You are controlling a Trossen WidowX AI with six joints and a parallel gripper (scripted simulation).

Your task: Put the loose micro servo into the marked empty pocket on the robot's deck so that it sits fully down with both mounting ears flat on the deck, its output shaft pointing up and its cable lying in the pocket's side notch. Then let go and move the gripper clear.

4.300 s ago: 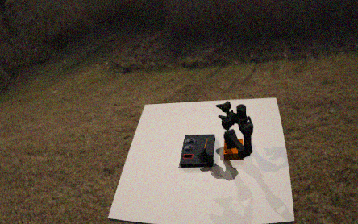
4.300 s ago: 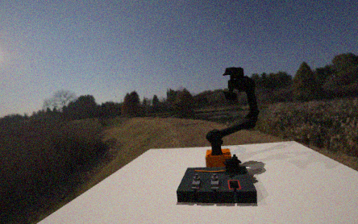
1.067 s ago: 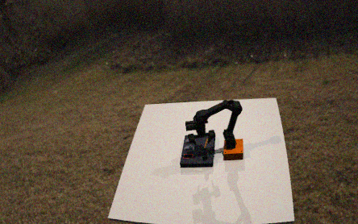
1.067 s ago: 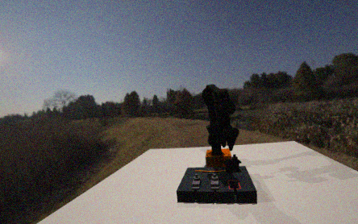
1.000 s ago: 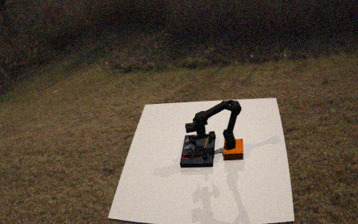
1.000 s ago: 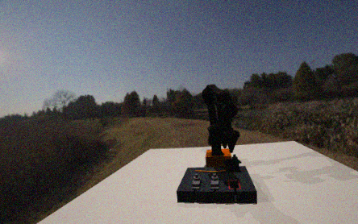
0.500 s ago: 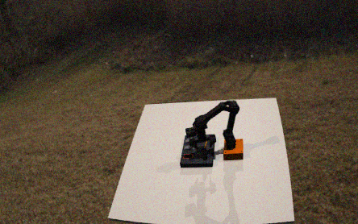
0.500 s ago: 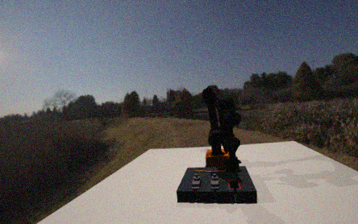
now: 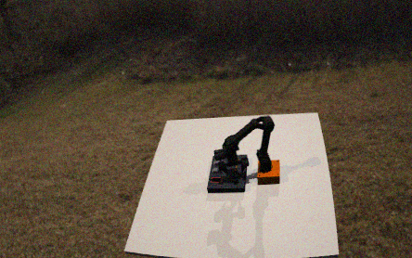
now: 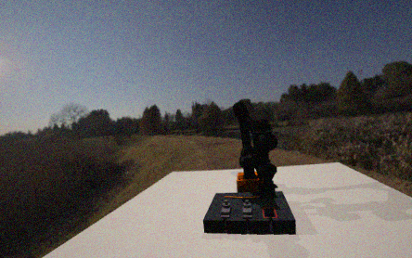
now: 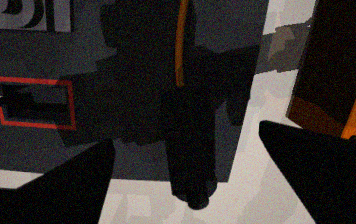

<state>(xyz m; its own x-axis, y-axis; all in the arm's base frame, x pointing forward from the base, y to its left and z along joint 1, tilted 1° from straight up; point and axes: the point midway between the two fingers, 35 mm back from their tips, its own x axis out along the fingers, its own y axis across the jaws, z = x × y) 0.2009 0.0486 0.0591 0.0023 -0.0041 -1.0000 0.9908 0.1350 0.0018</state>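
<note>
The dark deck is 10 mm ahead of my gripper tip, 70 mm to the right of it and 80 mm below it.
</note>
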